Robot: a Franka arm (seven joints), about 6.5 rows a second.
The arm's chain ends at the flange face. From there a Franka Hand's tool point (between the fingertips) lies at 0.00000 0.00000 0.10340 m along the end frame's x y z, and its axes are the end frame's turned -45 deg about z.
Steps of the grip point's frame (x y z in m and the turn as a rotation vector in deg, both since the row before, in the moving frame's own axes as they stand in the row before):
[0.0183 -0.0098 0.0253 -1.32 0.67 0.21]
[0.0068 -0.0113 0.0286 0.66 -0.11 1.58]
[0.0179 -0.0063 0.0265 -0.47 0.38 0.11]
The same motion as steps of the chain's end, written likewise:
[0.0035 -0.0207 0.0253 -0.46 1.41 0.21]
[-0.0022 -0.0121 0.0286 0.39 -0.54 1.58]
[0.0071 -0.0172 0.0265 -0.06 0.60 0.11]

